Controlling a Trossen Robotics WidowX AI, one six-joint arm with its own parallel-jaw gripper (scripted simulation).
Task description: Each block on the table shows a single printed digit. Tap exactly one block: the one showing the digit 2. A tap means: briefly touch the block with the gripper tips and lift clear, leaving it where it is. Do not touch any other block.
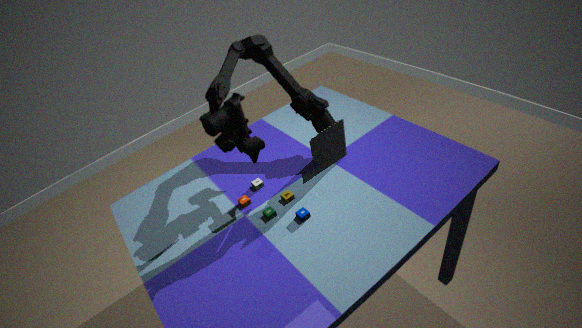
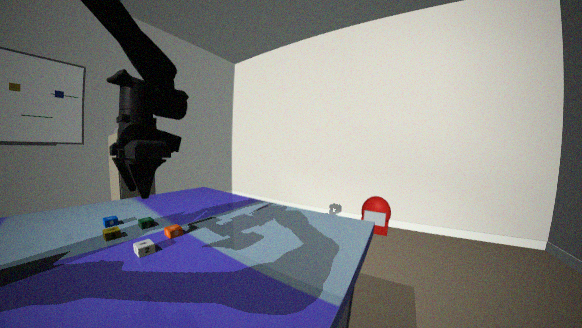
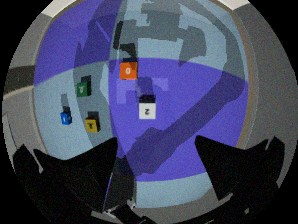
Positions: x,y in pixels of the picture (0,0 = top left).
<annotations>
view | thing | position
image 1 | gripper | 248,157
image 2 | gripper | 138,194
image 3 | gripper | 158,142
</annotations>
